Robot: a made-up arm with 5 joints.
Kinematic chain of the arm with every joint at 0, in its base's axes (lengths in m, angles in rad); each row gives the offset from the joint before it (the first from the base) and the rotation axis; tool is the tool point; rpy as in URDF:
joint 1: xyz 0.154 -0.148 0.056 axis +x
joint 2: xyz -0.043 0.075 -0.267 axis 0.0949 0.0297 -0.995
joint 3: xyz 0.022 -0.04 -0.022 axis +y
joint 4: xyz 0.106 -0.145 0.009 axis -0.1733 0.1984 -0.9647
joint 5: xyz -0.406 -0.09 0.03 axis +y
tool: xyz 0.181 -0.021 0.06 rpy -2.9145 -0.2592 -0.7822
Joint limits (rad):
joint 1: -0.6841..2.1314
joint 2: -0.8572..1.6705
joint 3: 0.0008..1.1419
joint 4: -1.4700..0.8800
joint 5: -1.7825..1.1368
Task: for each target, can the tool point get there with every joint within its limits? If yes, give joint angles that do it. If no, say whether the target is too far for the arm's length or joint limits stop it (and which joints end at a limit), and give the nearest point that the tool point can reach.
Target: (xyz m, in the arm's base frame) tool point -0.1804 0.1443 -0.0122
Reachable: yes | joints 1.5210 0.8013 0.3741 -0.0168 0.7581
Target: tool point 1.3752 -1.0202 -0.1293
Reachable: no: too far | nearest point 0.7349 -0.6265 -0.0457 | short by 0.756 m
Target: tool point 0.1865 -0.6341 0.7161
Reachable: no: joint limits stop it (at a limit: joint 1, joint 5) | nearest point 0.1717 -0.5720 0.3684 | short by 0.354 m
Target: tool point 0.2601 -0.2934 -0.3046
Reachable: yes | joints 0.4689 -0.3431 0.8790 -0.5847 0.2834
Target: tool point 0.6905 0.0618 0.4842
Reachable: no: joint limits stop it (at a limit: joint 1, joint 2, joint 3, joint 4) | nearest point 0.5576 0.1946 0.2273 | short by 0.318 m
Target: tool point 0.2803 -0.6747 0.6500
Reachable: no: joint limits stop it (at a limit: joint 1, joint 5) | nearest point 0.2399 -0.6025 0.3558 | short by 0.306 m
